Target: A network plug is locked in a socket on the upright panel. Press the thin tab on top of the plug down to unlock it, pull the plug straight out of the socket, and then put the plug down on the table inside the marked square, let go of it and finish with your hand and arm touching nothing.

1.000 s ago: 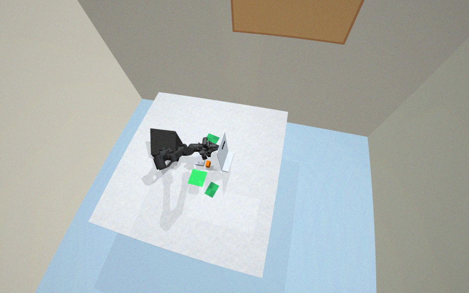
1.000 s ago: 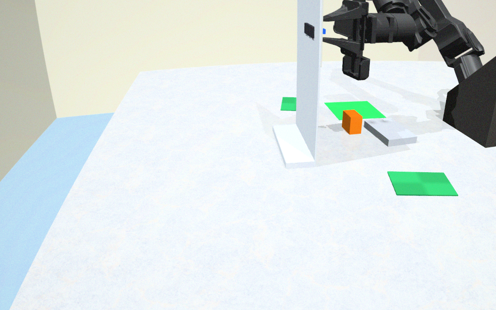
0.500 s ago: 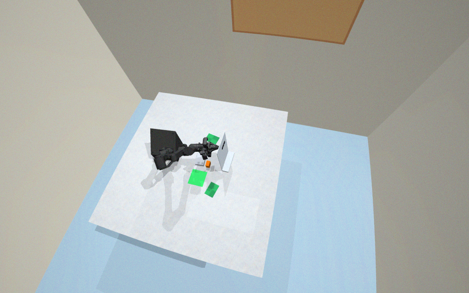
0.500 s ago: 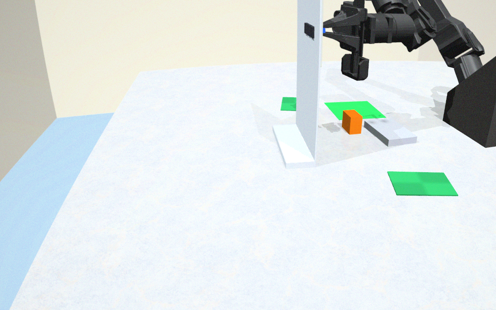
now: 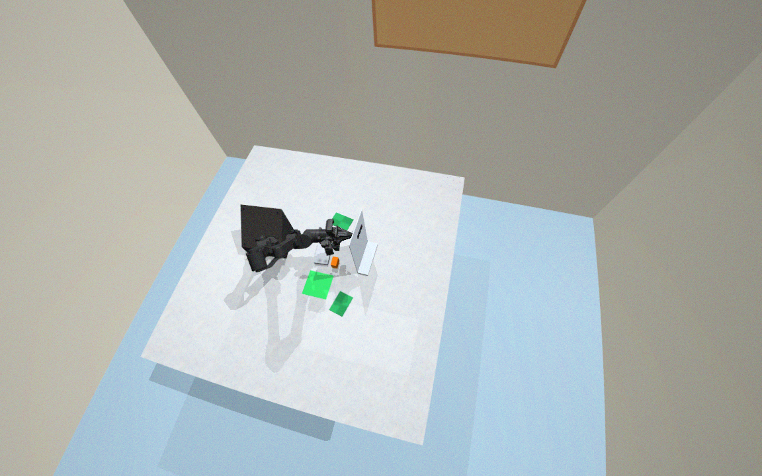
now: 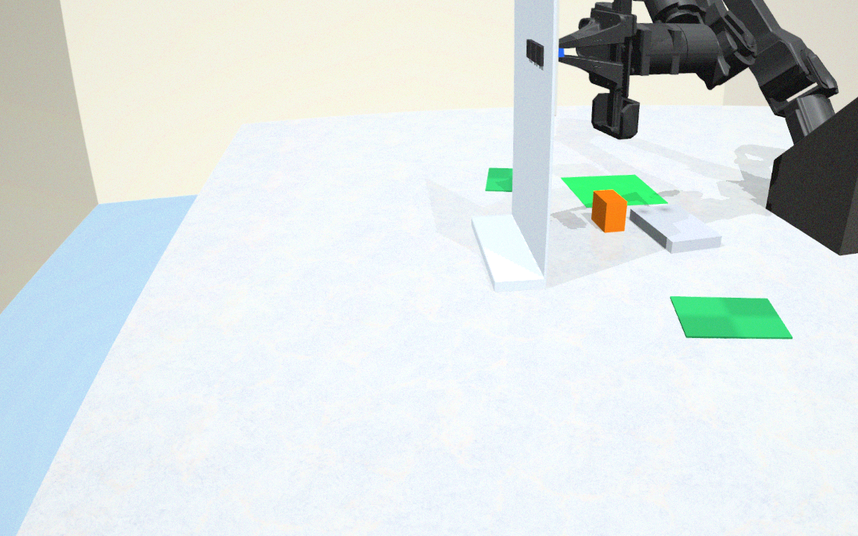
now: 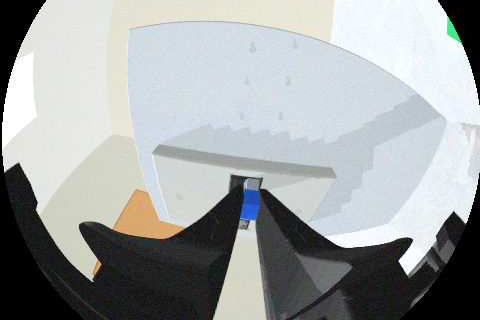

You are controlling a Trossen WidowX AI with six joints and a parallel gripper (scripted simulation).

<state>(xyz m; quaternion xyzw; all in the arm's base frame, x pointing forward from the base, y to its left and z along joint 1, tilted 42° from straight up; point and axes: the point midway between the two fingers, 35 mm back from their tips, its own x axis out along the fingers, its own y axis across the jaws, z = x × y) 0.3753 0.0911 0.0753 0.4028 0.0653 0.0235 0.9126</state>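
Now: gripper tip 90 mm above the grey panel, 30 mm short of it and 10 mm to the right of it. Round my gripper tip: flat grey block 220 mm below, 180 mm behind, 10 mm to the right; then network plug right at my gripper tip; then orange block 200 mm below, 110 mm behind, 50 mm to the right.
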